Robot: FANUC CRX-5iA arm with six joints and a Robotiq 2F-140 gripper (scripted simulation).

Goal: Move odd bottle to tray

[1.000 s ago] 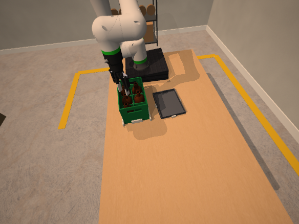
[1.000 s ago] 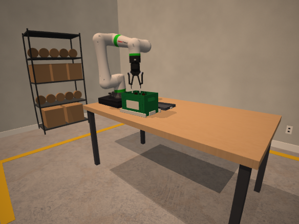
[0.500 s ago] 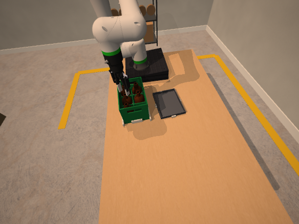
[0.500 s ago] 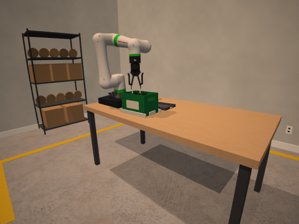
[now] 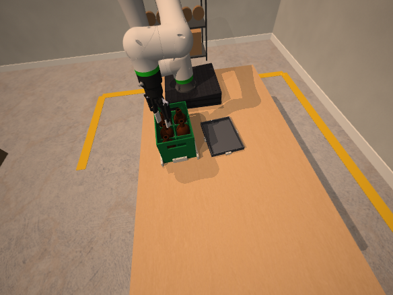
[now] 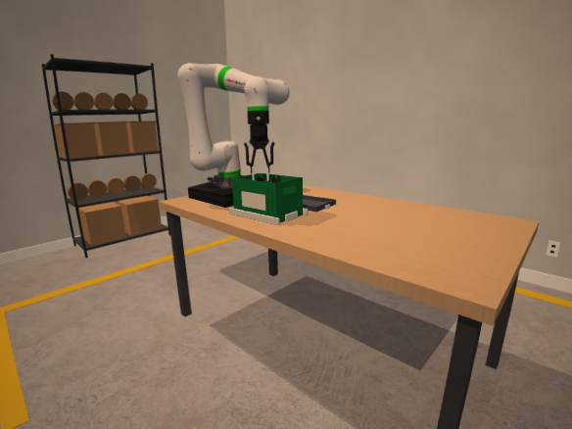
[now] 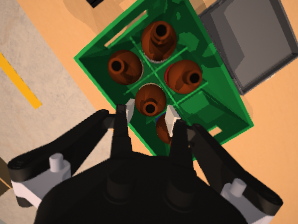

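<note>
The green crate lies 11 cm below my hand and 4 cm to the left of it. Round my hand: dark grey tray: 31 cm to the left, 18 cm below, 3 cm ahead; then glass bottle: 11 cm below, 9 cm to the left, 9 cm behind.
</note>
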